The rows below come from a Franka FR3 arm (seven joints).
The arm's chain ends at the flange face. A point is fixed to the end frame.
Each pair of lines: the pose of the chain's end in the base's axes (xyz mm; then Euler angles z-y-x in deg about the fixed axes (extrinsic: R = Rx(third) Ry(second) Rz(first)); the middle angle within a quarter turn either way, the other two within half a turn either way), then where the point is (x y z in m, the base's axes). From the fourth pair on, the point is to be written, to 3 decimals.
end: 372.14 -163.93 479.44 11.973 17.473 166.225
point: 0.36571 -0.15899 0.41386
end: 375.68 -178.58 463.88 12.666 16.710 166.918
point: 0.36865 -0.17252 0.39846
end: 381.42 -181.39 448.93 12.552 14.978 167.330
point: 0.37247 -0.17486 0.38379
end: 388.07 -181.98 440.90 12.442 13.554 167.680
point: 0.378 -0.175 0.376
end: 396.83 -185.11 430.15 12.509 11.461 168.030
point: 0.384 -0.178 0.366
